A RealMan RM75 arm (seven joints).
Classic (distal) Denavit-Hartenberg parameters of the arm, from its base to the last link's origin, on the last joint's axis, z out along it. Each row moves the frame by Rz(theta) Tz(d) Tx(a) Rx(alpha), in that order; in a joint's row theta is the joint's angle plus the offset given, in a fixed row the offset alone. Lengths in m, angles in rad.
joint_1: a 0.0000; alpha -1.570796; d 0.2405; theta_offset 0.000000
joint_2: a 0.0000; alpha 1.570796; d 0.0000; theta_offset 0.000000
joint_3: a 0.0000; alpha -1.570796; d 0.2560; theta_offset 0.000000
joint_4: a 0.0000; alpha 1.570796; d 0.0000; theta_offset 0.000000
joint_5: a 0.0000; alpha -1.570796; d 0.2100; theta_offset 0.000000
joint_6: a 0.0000; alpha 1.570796; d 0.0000; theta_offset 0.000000
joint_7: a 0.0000; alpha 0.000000; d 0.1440; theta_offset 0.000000
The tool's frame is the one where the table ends.
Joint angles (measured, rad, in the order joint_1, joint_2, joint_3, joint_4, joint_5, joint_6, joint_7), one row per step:
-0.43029, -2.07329, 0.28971, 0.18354, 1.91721, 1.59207, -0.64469
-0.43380, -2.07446, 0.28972, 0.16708, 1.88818, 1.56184, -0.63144
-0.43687, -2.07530, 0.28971, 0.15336, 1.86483, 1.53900, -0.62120
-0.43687, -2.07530, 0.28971, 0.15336, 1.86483, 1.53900, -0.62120
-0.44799, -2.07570, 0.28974, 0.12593, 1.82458, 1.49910, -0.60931
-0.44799, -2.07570, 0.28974, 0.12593, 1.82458, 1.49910, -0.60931
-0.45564, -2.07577, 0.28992, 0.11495, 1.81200, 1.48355, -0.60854
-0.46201, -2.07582, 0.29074, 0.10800, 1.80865, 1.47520, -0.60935
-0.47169, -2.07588, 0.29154, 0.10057, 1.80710, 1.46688, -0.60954
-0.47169, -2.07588, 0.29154, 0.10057, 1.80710, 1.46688, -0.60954
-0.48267, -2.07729, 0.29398, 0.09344, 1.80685, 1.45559, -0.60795
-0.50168, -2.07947, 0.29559, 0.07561, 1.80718, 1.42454, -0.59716
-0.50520, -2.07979, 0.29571, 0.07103, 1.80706, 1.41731, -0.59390
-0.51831, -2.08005, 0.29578, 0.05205, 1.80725, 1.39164, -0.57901
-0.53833, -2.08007, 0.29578, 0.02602, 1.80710, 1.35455, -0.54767
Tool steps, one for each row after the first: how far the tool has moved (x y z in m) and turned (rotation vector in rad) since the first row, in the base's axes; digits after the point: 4 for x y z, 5 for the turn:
-0.0011, 0.0038, -0.0015, 0.02314, 0.00021, 0.02666
-0.0018, 0.0067, -0.0027, 0.04041, -0.00101, 0.04775
-0.0018, 0.0067, -0.0027, 0.04041, -0.00101, 0.04775
-0.0016, 0.0129, -0.0052, 0.06349, -0.00852, 0.08401
-0.0016, 0.0129, -0.0052, 0.06349, -0.00852, 0.08401
-0.0006, 0.0160, -0.0066, 0.06701, -0.01277, 0.09602
0.0007, 0.0178, -0.0080, 0.06422, -0.01488, 0.09948
0.0031, 0.0204, -0.0097, 0.05997, -0.01619, 0.09872
0.0031, 0.0204, -0.0097, 0.05997, -0.01619, 0.09872
0.0060, 0.0231, -0.0124, 0.05376, -0.01403, 0.09667
0.0098, 0.0277, -0.0184, 0.04489, -0.00192, 0.10015
0.0104, 0.0285, -0.0198, 0.04333, 0.00114, 0.10173
0.0127, 0.0312, -0.0248, 0.03781, 0.01333, 0.10542
0.0163, 0.0353, -0.0316, 0.03564, 0.03920, 0.10360

